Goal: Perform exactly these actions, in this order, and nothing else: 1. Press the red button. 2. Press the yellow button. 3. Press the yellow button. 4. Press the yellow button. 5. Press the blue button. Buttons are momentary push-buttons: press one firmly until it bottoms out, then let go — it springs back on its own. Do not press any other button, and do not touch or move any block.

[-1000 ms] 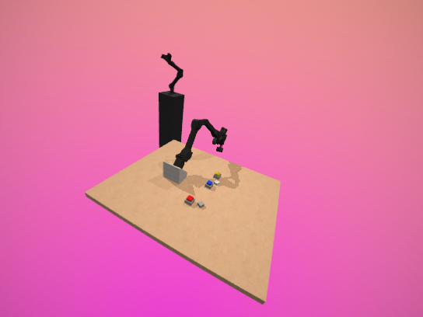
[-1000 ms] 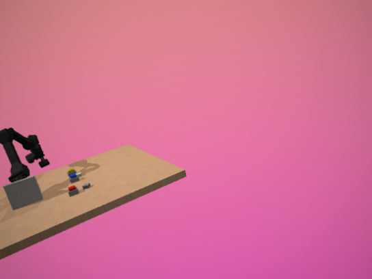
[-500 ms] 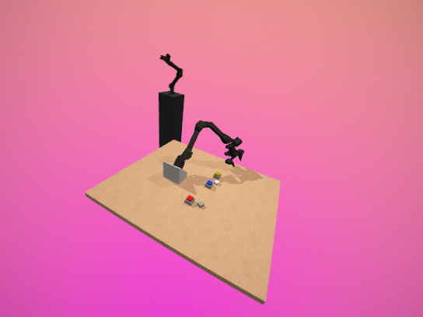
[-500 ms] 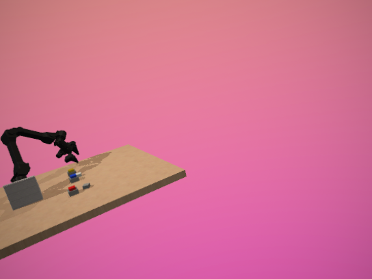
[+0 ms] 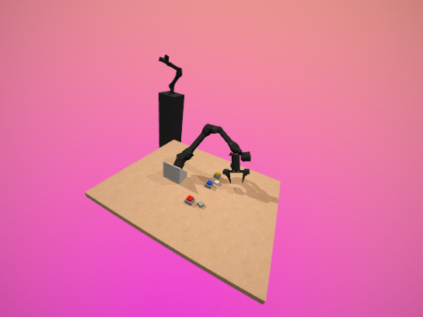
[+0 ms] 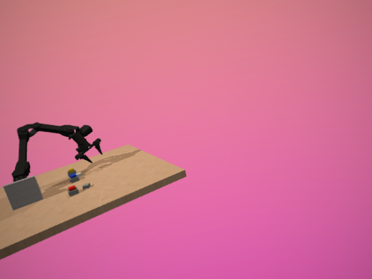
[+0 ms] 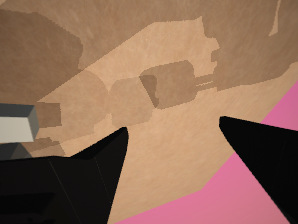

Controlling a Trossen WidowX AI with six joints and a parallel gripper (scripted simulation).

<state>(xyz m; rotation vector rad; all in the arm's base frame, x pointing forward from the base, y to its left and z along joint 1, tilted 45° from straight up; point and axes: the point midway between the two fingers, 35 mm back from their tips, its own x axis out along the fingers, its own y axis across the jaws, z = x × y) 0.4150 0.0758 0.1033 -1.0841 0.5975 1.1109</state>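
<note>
The red button is 280 mm to the right of my gripper tip, 210 mm behind it and 30 mm below it. Also, from my gripper tip: blue button (170 mm behind, 80 mm to the right, 30 mm below); then yellow button (160 mm behind, 50 mm to the left, 30 mm below); then white block (140 mm behind, 50 mm below, 20 mm to the right).
</note>
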